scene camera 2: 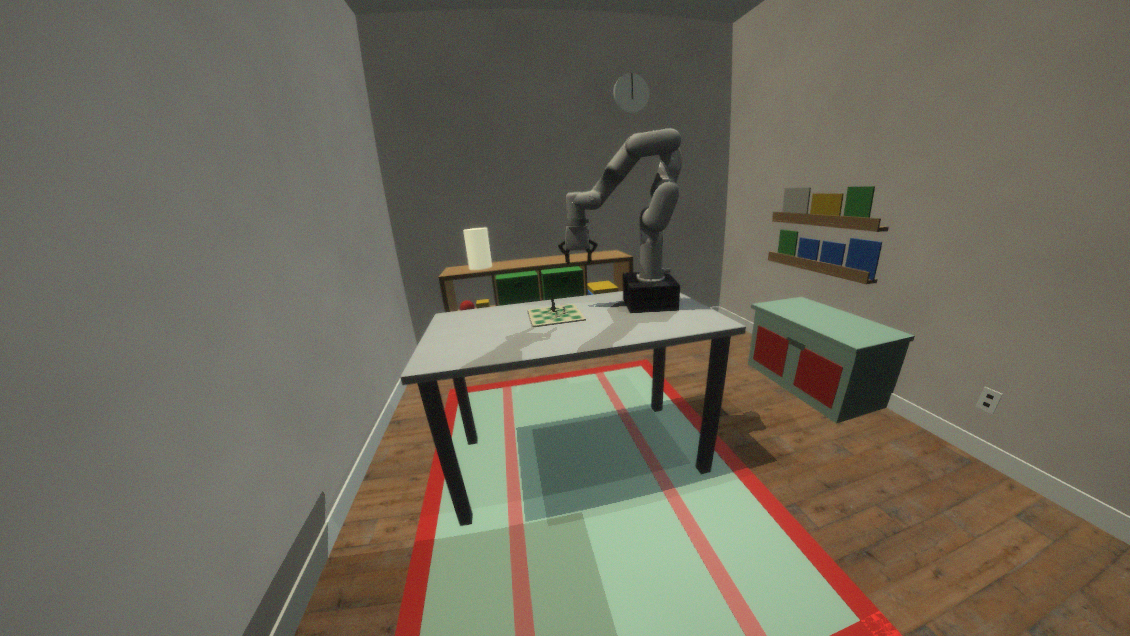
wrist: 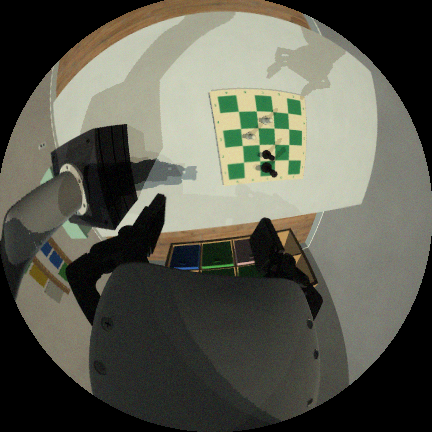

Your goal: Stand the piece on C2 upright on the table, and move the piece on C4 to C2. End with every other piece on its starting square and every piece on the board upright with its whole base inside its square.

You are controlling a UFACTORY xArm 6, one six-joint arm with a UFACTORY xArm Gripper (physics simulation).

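Frame: origin at the arm's base, x ahead, y left, z up, level; centimetres.
Seen in the pictures: gripper, fingertip midpoint: (scene camera 2: 578, 263) (wrist: 212, 218); arm's base, origin of the base link: (scene camera 2: 650, 278) (wrist: 73, 188).
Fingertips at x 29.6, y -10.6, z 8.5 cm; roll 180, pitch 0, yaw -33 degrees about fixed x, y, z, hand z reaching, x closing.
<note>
Offsets run from my fingertips to a thing's middle. Level surfaces: height alone.
The green and cream board @[dx +13.2, dy +2.8, dz -20.2 cm] (scene camera 2: 559, 322) (wrist: 216, 127) lies on the table @[dz -20.5 cm] (scene camera 2: 474, 339) (wrist: 340, 150). In the wrist view its labels are too small to read surely. In its middle column, a pale piece @[dx +13.8, dy +6.5, dz -18.3 cm] (wrist: 265, 120) stands second from the top, a small black piece @[dx +12.3, dy -1.3, dz -17.7 cm] (wrist: 267, 154) second from the bottom, and a larger black piece @[dx +11.8, dy -4.4, dz -17.2 cm] (wrist: 266, 167) at the bottom. Another pale piece @[dx +9.4, dy +3.6, dz -18.3 cm] (wrist: 249, 135) stands one column left, in the middle row. Their tilt is hard to judge. My gripper (scene camera 2: 579, 259) (wrist: 212, 218) is open and empty, high above the table's back part.
The black robot base (scene camera 2: 650, 292) (wrist: 111, 175) stands on the table, to the board's right in the scene view. A low shelf unit (scene camera 2: 537, 262) with green bins stands behind the table, with a white lamp (scene camera 2: 477, 248) on top. Arm shadows fall across the table.
</note>
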